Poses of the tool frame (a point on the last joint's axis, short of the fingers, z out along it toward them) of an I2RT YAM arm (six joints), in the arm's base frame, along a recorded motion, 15 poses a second.
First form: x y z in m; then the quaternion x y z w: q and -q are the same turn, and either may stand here.
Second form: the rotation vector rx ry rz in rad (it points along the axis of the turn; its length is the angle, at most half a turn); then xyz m. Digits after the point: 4 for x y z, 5 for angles.
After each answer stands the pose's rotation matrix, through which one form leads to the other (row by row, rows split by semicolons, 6 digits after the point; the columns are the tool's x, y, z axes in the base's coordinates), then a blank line. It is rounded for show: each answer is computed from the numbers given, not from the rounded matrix.
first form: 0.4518 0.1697 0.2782 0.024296 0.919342 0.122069 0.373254
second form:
0.06224 2.35508 0.31270 0.4518 0.1697 0.2782
-0.720182 -0.046453 0.692228; 0.135798 0.969018 0.206309; -0.680365 0.242584 -0.691561

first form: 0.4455 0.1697 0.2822 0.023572 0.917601 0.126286 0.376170
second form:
0.06030 2.34738 0.32306 0.4455 0.1697 0.2822
-0.715881 -0.051751 0.696302; 0.138269 0.966992 0.214026; -0.684395 0.249495 -0.685096

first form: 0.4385 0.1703 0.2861 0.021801 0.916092 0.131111 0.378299
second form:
0.05571 2.34116 0.33507 0.4385 0.1703 0.2861
-0.712829 -0.059255 0.698830; 0.139142 0.964669 0.223725; -0.687397 0.256714 -0.679400

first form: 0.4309 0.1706 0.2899 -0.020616 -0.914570 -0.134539 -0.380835
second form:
0.05262 2.33448 0.34342 0.4309 0.1706 0.2899
-0.709079 -0.064765 0.702148; 0.140184 0.962948 0.230388; -0.691054 0.261793 -0.673728

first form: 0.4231 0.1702 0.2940 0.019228 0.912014 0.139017 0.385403
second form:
0.04898 2.32296 0.35409 0.4231 0.1702 0.2940
-0.702190 -0.072083 0.708332; 0.142227 0.960609 0.238750; -0.697640 0.268392 -0.664278

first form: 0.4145 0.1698 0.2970 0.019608 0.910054 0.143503 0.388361
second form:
0.04987 2.31476 0.36501 0.4145 0.1698 0.2970
-0.697583 -0.075773 0.712486; 0.147151 0.958045 0.245961; -0.701231 0.276421 -0.657165

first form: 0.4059 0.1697 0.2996 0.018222 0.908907 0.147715 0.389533
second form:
0.04632 2.31057 0.37551 0.4059 0.1697 0.2996
-0.695864 -0.081956 0.713482; 0.148204 0.955696 0.254322; -0.702715 0.282715 -0.652889

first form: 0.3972 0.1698 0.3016 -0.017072 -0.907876 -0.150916 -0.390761
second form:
0.04337 2.30662 0.38343 0.3972 0.1698 0.3016
-0.694029 -0.086946 0.714678; 0.148943 0.953866 0.260684; -0.704372 0.287368 -0.649060

